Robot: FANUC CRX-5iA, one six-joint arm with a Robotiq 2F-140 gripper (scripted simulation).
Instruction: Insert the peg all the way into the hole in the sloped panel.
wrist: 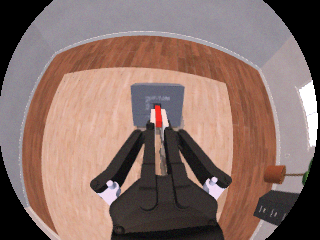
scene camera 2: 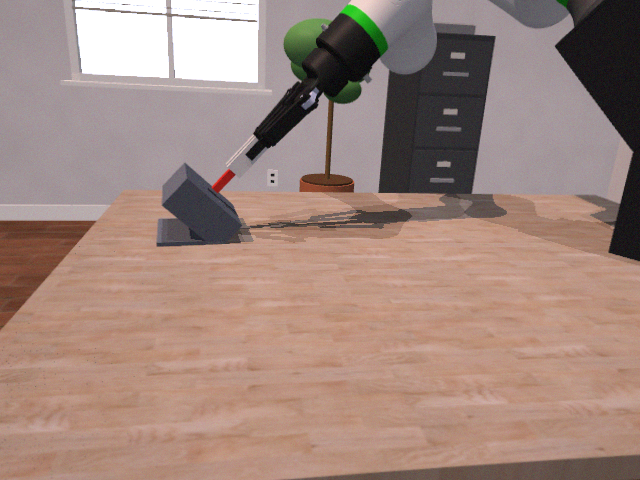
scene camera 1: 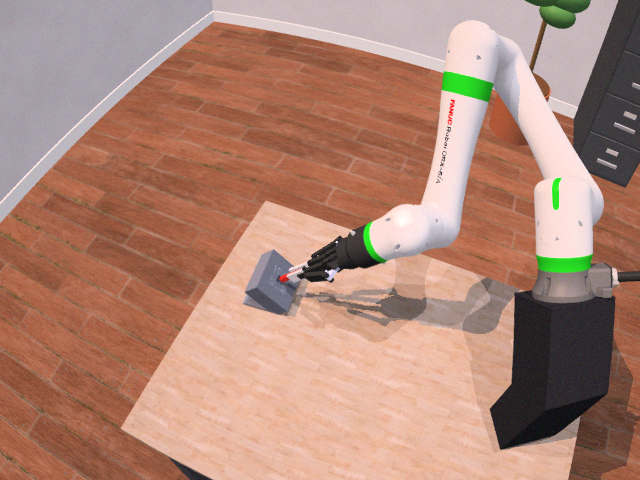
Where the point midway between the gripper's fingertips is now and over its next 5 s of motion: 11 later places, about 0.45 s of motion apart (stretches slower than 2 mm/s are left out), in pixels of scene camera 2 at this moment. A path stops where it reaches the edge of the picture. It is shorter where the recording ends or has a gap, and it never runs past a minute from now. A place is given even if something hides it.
My gripper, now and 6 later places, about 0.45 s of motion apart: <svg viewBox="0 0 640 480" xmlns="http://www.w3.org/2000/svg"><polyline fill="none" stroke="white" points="232,171 227,176 221,182 220,184 226,177 244,156 263,137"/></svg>
